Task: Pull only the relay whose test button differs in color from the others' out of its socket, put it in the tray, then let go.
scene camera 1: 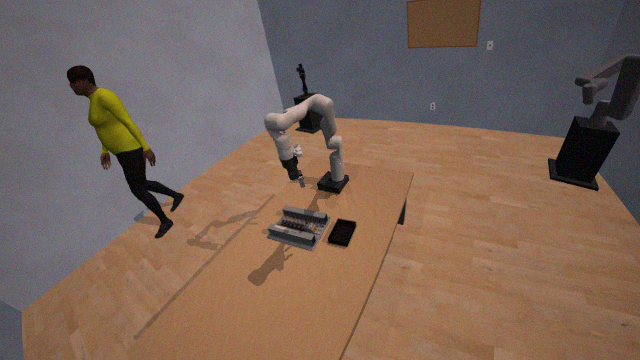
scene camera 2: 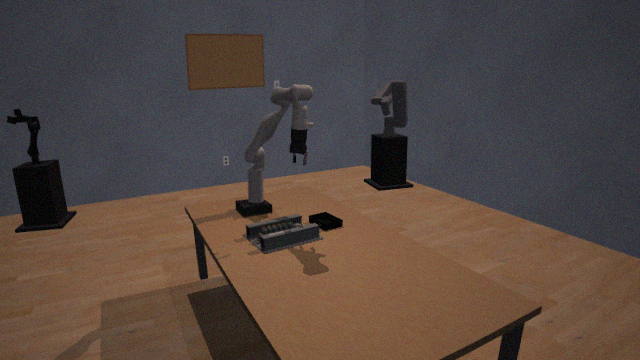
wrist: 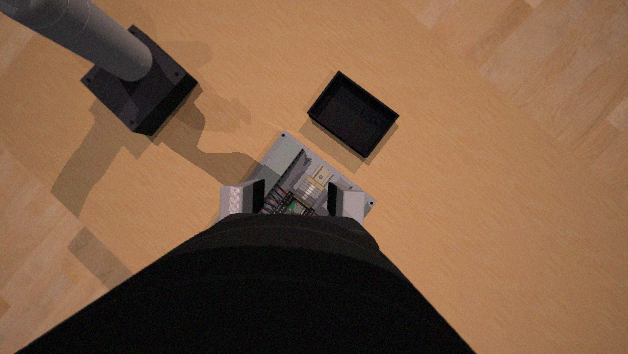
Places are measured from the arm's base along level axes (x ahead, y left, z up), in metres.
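Pixels of known places: gripper, fingertip midpoint: [scene camera 1: 302, 183] [scene camera 2: 299, 163] [wrist: 296, 194]; arm's base, link origin: [scene camera 1: 337, 178] [scene camera 2: 256, 201] [wrist: 132, 61].
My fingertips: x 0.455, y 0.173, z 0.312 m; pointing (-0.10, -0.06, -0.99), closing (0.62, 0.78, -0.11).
Ahead of a thing's pixels: the offset from my fingertips to its top centre. "pt": to the spot under its first point.
The grey panel @(pt dy +0.048, dx -0.012, dz -0.357 m) [scene camera 1: 323, 233] [wrist: 281, 152] lies on the table with two slotted ducts along its sides. A row of dark relays @(dy -0.118, dx +0.036, dz -0.289 m) [scene camera 1: 294, 225] [scene camera 2: 278, 227] stands between the ducts. In the wrist view one relay @(dy -0.065, dx +0.020, dz -0.289 m) [wrist: 299, 207] shows a green spot; the rest of the row is hidden by the gripper body, and the test-button colors cannot be compared. The black tray @(pt dy +0.147, dx -0.074, dz -0.356 m) [scene camera 1: 342, 233] [scene camera 2: 325, 221] [wrist: 352, 116] is beside the panel, and no relay shows in it. My gripper [scene camera 1: 302, 184] [scene camera 2: 300, 161] [wrist: 296, 194] is open and empty, high above the table.
In the wrist view, pale terminal blocks @(dy -0.022, dx +0.007, dz -0.312 m) [wrist: 310, 190] and wires @(dy -0.113, dx -0.014, dz -0.334 m) [wrist: 274, 198] are near the relays. The duct walls [scene camera 1: 291, 235] [scene camera 2: 290, 237] rise beside the row. My arm's base [scene camera 1: 333, 182] [scene camera 2: 254, 207] [wrist: 165, 107] stands behind the panel. A person [scene camera 1: 116, 125] is left of the table.
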